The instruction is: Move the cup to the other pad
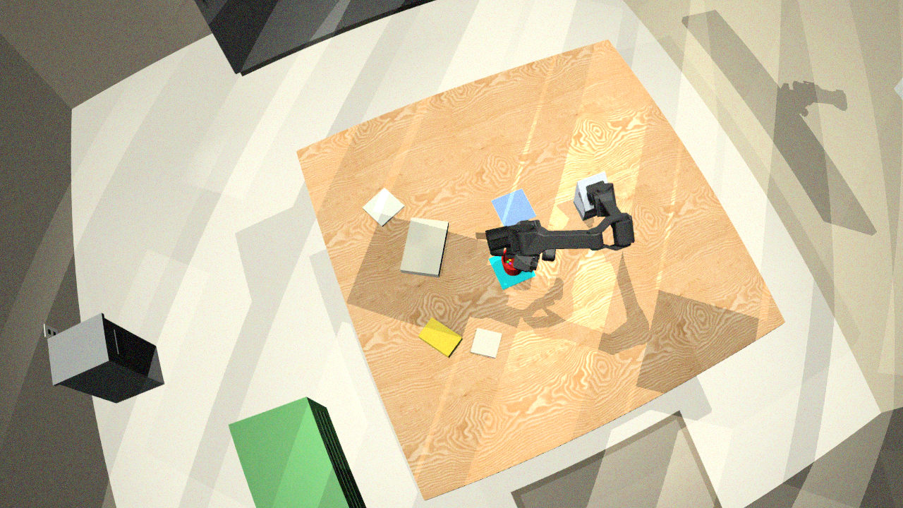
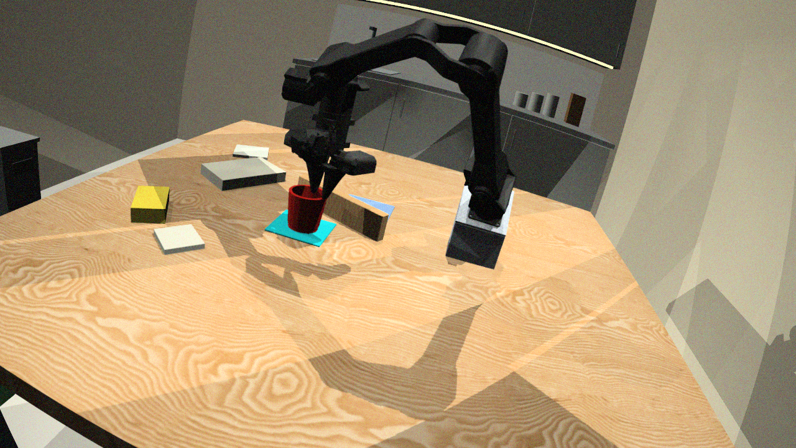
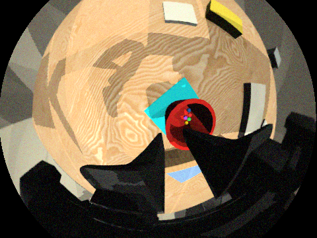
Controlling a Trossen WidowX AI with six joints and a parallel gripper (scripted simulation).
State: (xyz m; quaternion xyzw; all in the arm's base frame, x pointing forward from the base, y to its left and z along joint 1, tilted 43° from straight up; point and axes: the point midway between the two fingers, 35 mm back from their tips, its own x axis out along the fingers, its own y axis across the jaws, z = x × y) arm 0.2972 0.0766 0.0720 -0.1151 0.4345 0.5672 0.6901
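Now: the red cup 30 mm ahead of my gripper tip, 10 mm to the right of it and 40 mm below it. From my gripper tip the other things lie so: cyan pad: 30 mm ahead, 10 mm to the right, 90 mm below; then low wooden wall: 10 mm behind, 110 mm to the right, 60 mm below; then pale blue pad: 50 mm behind, 200 mm to the right, 90 mm below.
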